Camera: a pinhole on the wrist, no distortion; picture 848 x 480 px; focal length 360.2 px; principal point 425.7 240.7 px. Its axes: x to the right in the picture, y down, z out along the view. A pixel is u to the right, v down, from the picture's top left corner.
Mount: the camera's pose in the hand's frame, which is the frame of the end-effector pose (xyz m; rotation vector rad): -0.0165 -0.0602 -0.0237 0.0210 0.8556 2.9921
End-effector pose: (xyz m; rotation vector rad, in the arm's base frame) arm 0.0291 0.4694 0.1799 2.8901 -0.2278 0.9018
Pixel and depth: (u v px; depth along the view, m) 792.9 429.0 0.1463
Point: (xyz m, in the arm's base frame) -0.0183 0.5095 -0.0324
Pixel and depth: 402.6 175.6 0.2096
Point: 0.0912 0.3689 0.0760
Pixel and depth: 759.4 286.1 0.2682
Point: -0.0688 0.4063 -0.1479
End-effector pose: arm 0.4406 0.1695 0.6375 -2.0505 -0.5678 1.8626
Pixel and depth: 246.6 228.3 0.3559
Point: 0.1945 0.1265 0.3990
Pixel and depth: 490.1 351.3 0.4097
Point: 0.0500 0.0698 0.6448
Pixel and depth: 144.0 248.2 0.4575
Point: 0.1142 0.1865 0.2160
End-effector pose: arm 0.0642 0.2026 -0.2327 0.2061 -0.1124 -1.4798
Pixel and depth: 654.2 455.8 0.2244
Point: -0.0473 0.3388 -0.0022
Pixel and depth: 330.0 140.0 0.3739
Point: 0.2422 0.1109 0.0409
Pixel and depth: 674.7 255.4 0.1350
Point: 0.0448 0.3034 -0.1332
